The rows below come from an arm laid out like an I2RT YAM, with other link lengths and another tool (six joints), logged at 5 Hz.
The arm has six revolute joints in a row. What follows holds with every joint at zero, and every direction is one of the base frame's. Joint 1 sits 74.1 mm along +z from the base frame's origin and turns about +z. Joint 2 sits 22.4 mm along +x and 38 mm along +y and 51 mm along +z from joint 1 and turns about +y. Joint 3 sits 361.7 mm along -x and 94.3 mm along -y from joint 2 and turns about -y. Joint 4 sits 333.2 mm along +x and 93.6 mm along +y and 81.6 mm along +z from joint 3 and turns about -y. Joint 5 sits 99.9 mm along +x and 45.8 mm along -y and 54.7 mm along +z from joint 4 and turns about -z. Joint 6 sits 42.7 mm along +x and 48.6 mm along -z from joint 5 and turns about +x. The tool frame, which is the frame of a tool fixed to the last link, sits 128 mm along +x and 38 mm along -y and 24 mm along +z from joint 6; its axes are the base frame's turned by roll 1.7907, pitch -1.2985 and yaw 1.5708 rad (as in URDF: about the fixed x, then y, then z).
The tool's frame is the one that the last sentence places.
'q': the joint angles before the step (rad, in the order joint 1, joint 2, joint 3, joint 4, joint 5, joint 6). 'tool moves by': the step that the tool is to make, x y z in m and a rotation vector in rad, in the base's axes. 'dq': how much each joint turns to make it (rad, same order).
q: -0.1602, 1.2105, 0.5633, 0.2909, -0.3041, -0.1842
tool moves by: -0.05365, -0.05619, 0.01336, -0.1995, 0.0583, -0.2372
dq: -0.0607, -0.1730, -0.0247, -0.1915, 0.2408, -0.1288
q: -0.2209, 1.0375, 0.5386, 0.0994, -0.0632, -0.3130
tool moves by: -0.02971, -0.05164, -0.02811, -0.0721, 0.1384, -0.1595
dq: -0.0997, -0.0011, -0.0033, -0.1129, 0.1008, -0.0689
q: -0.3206, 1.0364, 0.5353, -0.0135, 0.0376, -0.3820
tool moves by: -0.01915, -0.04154, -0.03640, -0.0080, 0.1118, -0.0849
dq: -0.1101, 0.0599, -0.0111, -0.0280, 0.0047, -0.0544
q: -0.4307, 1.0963, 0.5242, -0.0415, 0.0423, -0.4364
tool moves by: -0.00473, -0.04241, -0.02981, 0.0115, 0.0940, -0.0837
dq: -0.0872, 0.1235, 0.0371, -0.0010, 0.0173, -0.0280
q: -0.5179, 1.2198, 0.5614, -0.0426, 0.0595, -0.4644
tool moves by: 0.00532, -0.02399, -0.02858, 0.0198, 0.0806, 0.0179
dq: -0.0602, 0.1159, 0.0398, -0.0003, -0.0408, -0.0712
